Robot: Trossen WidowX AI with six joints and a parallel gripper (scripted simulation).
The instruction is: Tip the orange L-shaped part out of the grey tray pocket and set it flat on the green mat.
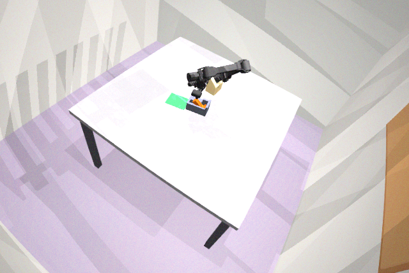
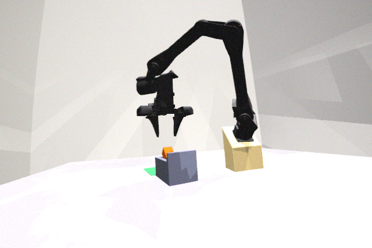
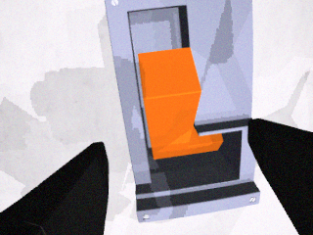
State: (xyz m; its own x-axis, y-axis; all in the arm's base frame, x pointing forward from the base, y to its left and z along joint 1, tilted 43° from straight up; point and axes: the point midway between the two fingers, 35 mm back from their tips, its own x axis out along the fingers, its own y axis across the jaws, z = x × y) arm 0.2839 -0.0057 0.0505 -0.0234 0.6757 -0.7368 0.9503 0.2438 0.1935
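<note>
The orange L-shaped part lies 3 cm behind my gripper tip, 3 cm to the left of it and 9 cm below it. Round my gripper tip: green mat: 3 cm ahead, 14 cm to the right, 15 cm below.
</note>
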